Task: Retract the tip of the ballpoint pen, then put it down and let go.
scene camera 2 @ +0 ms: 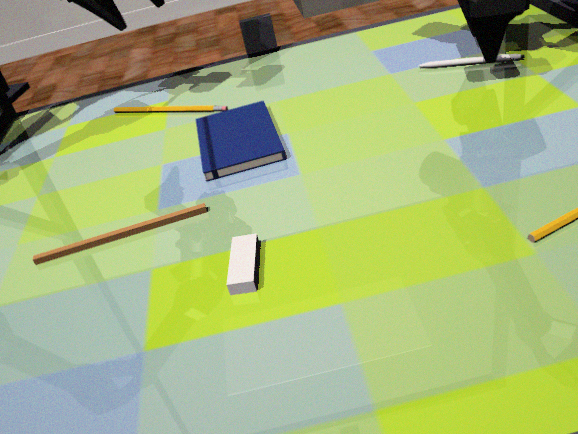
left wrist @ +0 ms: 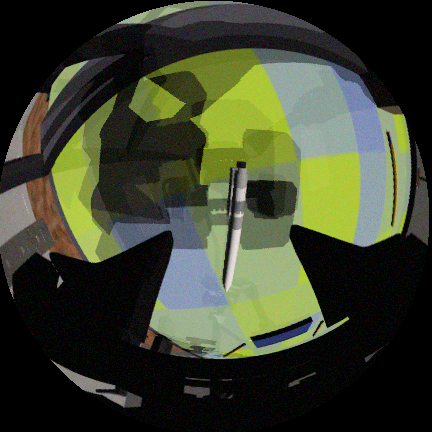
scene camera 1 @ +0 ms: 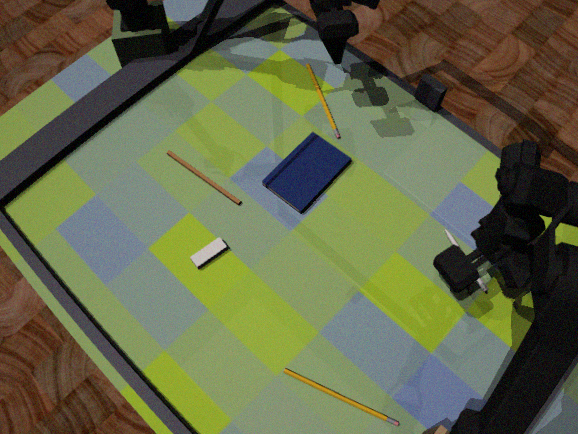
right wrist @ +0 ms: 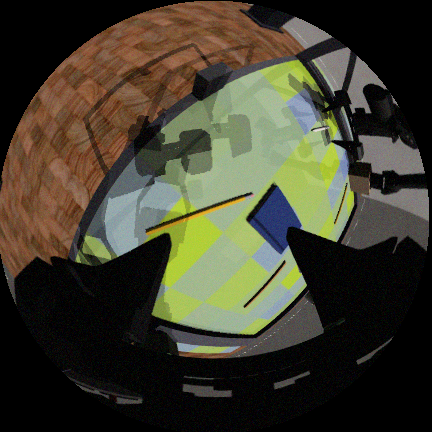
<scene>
my right gripper: open, holds nothing
a brown pencil (scene camera 2: 199, 209): on the table
</scene>
